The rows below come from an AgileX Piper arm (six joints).
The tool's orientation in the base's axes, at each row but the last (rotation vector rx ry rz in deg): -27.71, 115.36, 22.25; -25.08, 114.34, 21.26; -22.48, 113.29, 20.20; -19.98, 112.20, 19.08; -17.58, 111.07, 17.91; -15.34, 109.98, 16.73
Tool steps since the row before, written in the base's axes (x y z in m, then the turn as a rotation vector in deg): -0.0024, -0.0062, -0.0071, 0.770, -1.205, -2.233; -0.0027, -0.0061, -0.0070, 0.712, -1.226, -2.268; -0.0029, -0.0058, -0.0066, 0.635, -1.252, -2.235; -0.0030, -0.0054, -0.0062, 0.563, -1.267, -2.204; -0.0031, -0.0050, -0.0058, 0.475, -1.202, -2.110; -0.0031, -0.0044, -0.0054, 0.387, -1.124, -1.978
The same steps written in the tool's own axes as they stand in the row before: 0.0084, -0.0047, -0.0014, 1.854, -1.578, 1.051; 0.0083, -0.0047, -0.0017, 1.913, -1.572, 1.011; 0.0078, -0.0045, -0.0020, 1.917, -1.561, 0.924; 0.0073, -0.0042, -0.0022, 1.918, -1.544, 0.846; 0.0069, -0.0040, -0.0023, 1.859, -1.446, 0.759; 0.0063, -0.0036, -0.0023, 1.763, -1.334, 0.661
